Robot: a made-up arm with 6 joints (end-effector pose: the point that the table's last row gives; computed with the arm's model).
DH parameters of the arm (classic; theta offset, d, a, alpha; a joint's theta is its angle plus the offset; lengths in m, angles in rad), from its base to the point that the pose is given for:
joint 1: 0 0.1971 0 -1.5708
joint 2: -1.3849 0 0.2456 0
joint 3: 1.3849 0 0.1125 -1.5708
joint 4: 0 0.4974 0 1.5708
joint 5: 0 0 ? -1.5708
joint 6: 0 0.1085 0 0
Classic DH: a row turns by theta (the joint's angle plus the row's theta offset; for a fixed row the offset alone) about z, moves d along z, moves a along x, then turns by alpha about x.
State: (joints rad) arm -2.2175 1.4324 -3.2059 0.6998 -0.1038 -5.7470
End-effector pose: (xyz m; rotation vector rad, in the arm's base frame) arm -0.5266 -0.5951 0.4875 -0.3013 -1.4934 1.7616
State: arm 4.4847 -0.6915 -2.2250 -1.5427 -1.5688 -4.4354
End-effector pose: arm 0.1373 0.1114 0.8400 1.6007 0.7419 1.4323
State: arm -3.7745 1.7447 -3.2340 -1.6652 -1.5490 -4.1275
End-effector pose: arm -0.5904 0.2969 0.1786 0.2342 -1.7976 1.1747
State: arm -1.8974 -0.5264 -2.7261 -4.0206 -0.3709 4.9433
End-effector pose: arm -0.0282 0.2012 0.9887 -0.3203 -0.2093 2.1618
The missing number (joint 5, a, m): 0.085
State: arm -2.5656 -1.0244 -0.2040 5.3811 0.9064 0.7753
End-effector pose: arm -0.3855 -0.2195 0.2361 0.3128 -2.3423 -0.5377
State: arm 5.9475 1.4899 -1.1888 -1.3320 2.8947 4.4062
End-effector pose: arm 0.1583 -0.1673 -0.2487 0.3278 -0.2615 2.1990
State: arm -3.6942 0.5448 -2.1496 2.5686 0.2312 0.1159
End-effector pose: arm -0.6507 0.4382 0.4650 -1.6192 -0.0398 1.8352
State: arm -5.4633 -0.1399 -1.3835 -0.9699 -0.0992 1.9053
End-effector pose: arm 0.3624 0.5036 0.5804 -1.6558 0.0292 -1.0130
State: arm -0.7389 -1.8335 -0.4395 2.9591 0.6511 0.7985
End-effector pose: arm 0.1244 -0.1138 0.6730 0.0602 0.2433 -0.0733
